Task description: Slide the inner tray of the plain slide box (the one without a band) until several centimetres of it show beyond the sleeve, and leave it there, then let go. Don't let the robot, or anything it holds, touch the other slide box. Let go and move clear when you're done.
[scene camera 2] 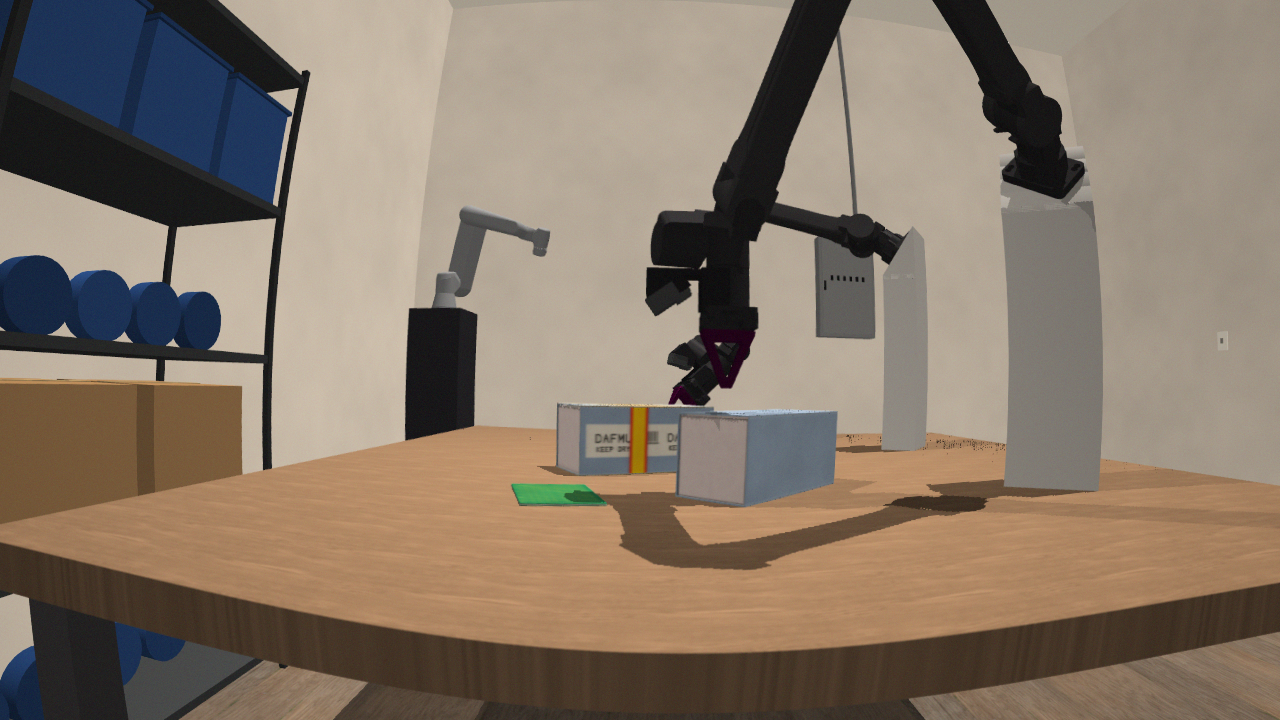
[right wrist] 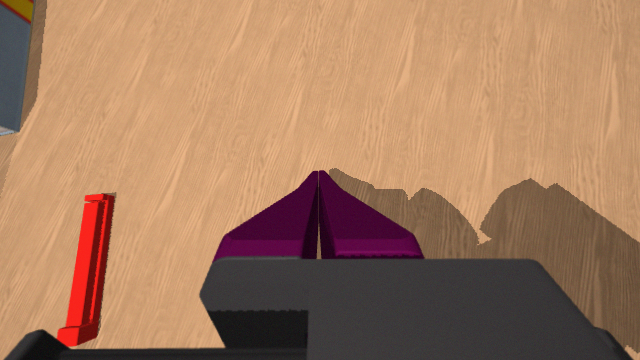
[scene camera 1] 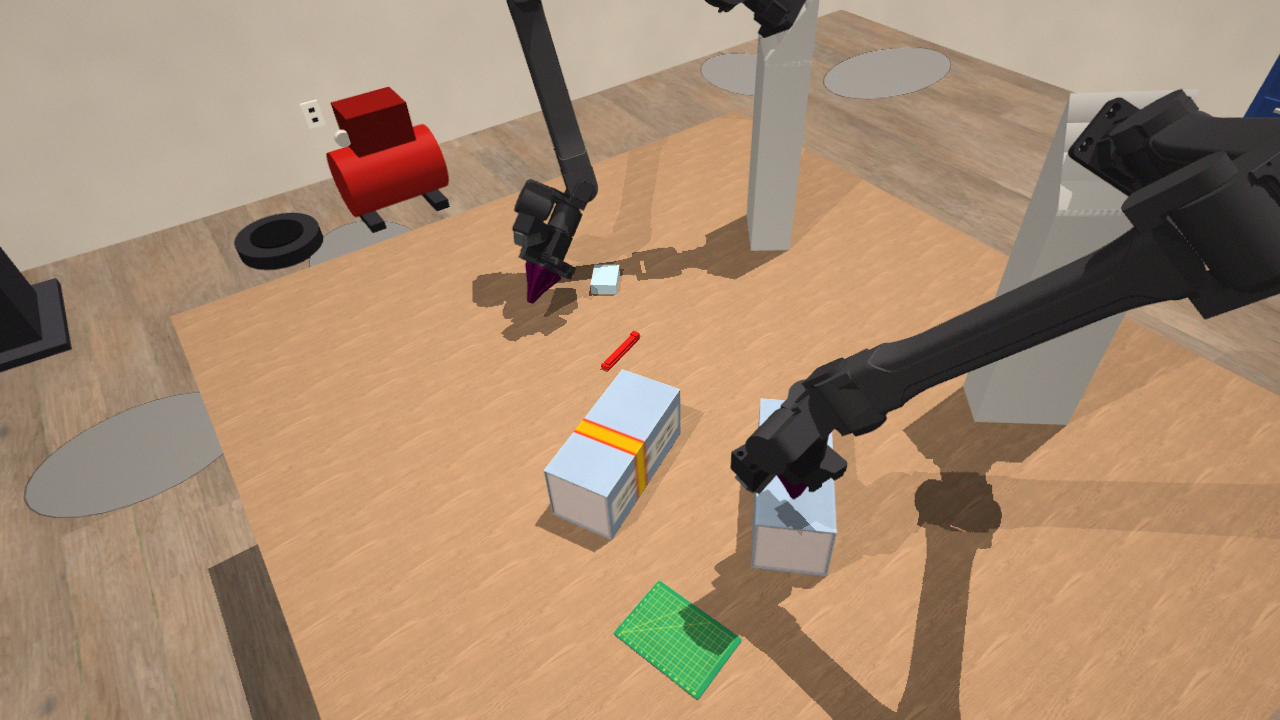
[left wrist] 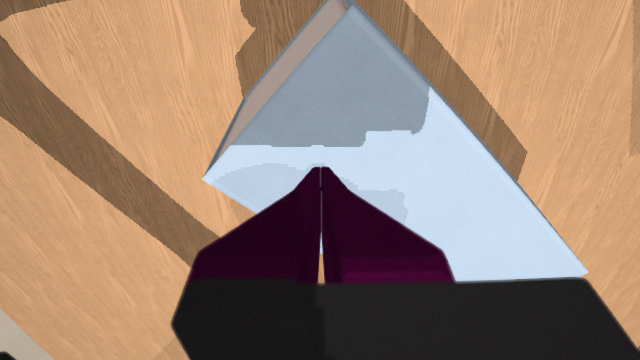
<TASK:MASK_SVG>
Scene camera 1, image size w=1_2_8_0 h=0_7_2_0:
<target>left gripper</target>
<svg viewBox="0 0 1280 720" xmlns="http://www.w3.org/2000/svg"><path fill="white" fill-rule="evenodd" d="M829 436L825 439L820 468L802 479L798 479L788 468L784 473L777 475L793 500L801 496L807 487L809 492L814 492L821 488L822 483L830 478L835 481L846 472L848 463L827 445Z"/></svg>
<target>banded slide box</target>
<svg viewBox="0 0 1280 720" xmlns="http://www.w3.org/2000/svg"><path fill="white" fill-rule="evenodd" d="M623 369L544 469L552 514L610 540L614 538L681 434L680 389Z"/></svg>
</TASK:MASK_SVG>
